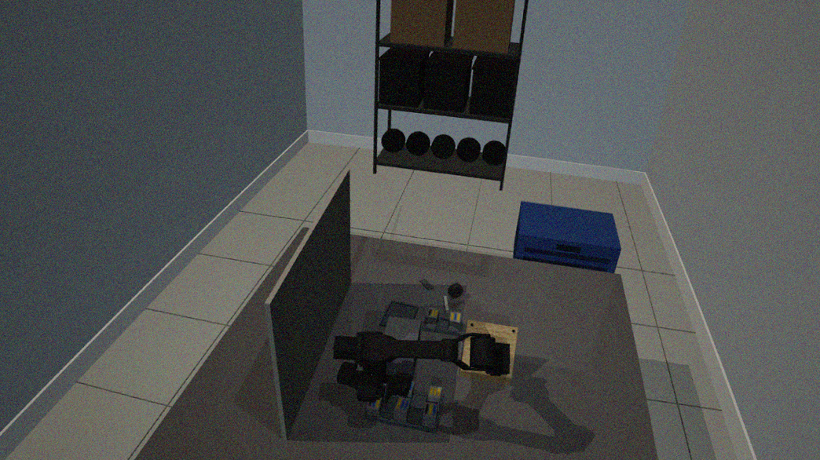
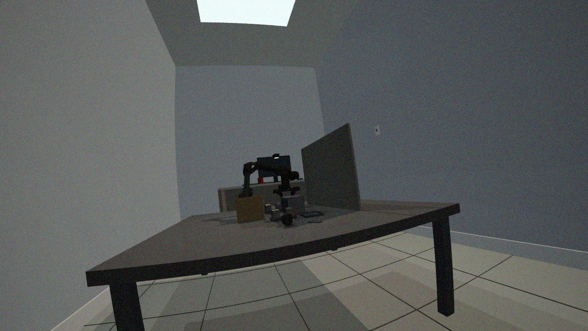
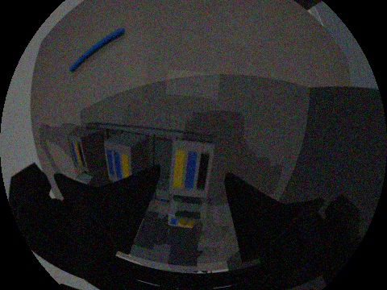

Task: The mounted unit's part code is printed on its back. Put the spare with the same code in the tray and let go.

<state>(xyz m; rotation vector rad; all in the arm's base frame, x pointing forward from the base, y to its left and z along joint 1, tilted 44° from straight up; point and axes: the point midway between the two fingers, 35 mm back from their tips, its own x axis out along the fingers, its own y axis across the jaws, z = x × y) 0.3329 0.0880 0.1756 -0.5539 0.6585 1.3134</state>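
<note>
The dark flat tray is 3 cm behind my gripper tip, 41 cm to the right of it and 5 cm below it. Round my gripper tip: grey mounted unit (5 cm behind, 20 cm to the right); grey panel (19 cm ahead, 23 cm to the right, 17 cm above).
</note>
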